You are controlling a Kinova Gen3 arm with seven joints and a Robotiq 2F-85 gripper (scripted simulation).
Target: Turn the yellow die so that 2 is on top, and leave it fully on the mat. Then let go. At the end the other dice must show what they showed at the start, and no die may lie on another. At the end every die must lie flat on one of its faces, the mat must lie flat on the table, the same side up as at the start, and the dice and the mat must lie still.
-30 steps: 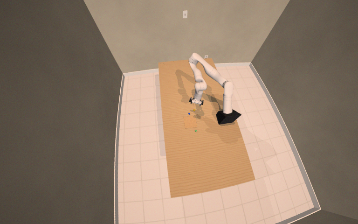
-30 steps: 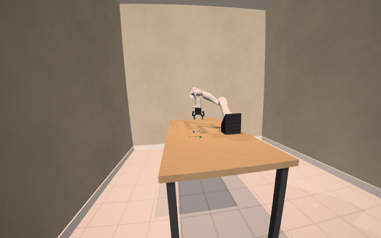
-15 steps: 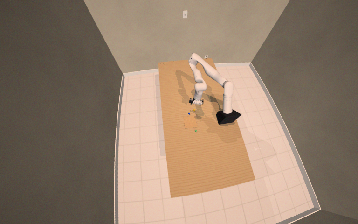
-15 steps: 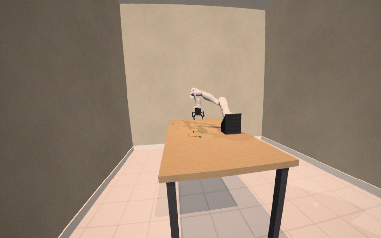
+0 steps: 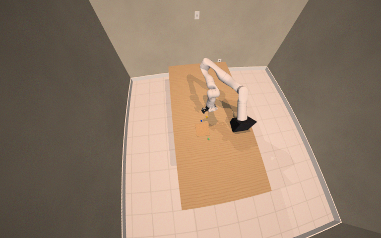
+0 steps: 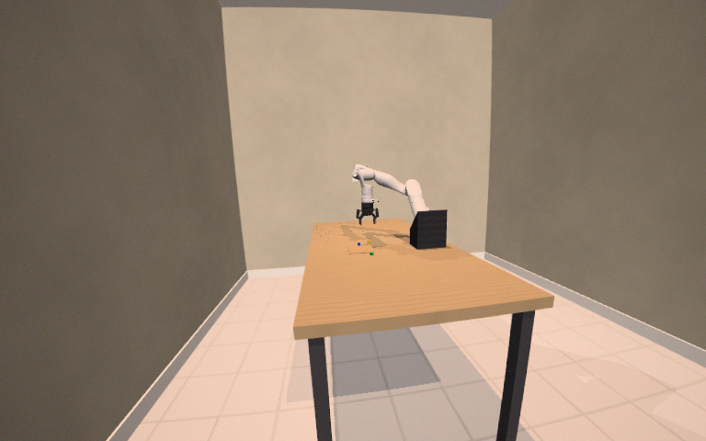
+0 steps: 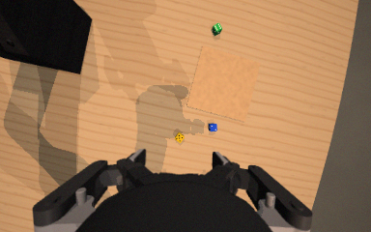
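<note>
My gripper is now 120 mm above the yellow die. Round my hand: green die (250 mm to the left, 120 mm below, 30 mm ahead); blue die (120 mm below, 70 mm ahead, 40 mm to the left); tan mat (140 mm to the left, 130 mm below, 70 mm ahead).
</note>
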